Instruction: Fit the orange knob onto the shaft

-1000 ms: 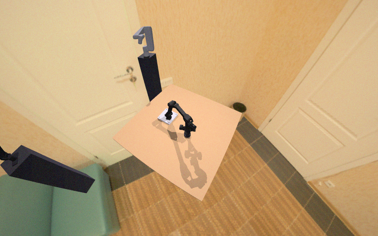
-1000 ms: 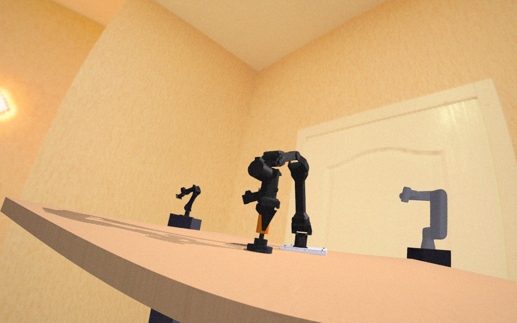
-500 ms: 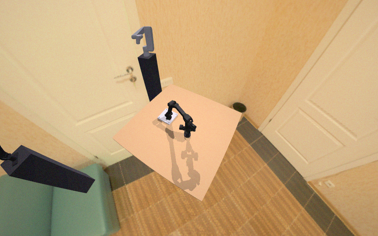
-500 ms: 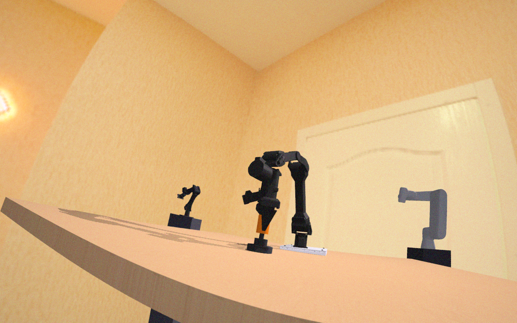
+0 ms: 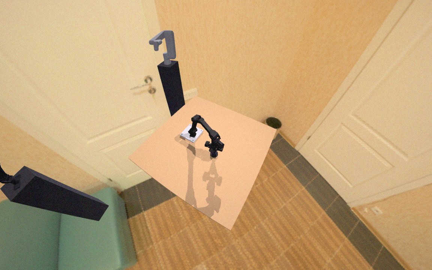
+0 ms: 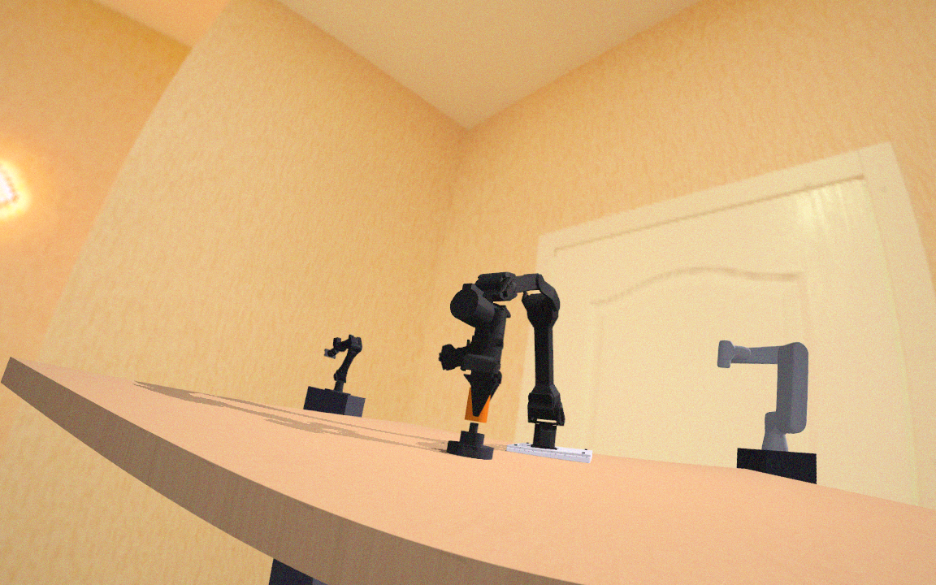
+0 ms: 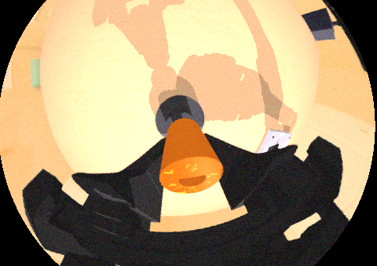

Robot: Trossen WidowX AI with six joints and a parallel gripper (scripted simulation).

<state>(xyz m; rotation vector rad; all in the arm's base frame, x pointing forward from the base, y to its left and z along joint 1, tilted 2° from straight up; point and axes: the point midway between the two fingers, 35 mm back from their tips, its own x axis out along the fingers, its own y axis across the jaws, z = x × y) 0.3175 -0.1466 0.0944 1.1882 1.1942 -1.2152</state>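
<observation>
Right now the orange knob is 2 cm above my gripper tip. Also, from my gripper tip: round pedestal (4 cm below).
</observation>
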